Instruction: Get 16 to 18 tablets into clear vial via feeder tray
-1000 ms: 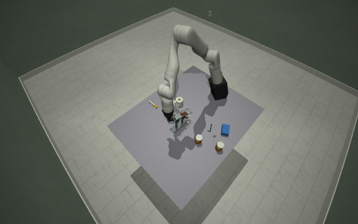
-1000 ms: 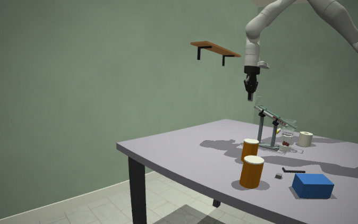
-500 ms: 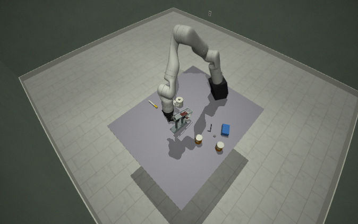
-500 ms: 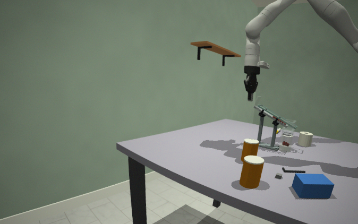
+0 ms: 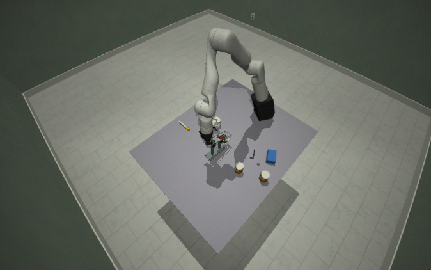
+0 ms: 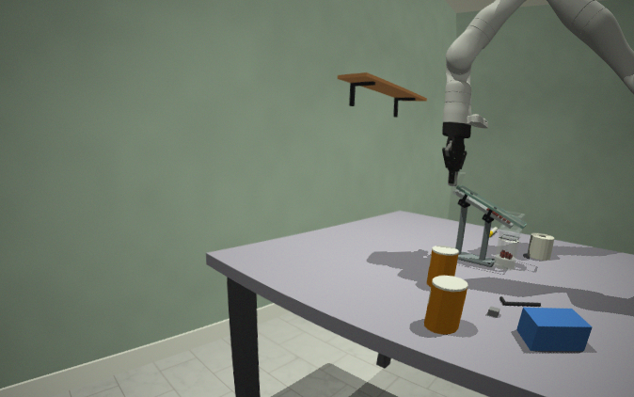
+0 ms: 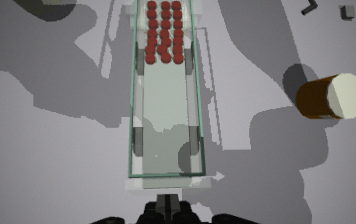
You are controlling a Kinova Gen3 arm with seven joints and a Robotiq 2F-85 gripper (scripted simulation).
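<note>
The feeder tray is 80 mm behind my hand, 10 mm to the left of it and 50 mm below it. Also, from my hand: black hex key 220 mm behind, 230 mm to the left, 190 mm below; then clear vial 170 mm behind, 10 mm to the left, 160 mm below; then white roll 250 mm behind, 160 mm to the right, 170 mm below.
</note>
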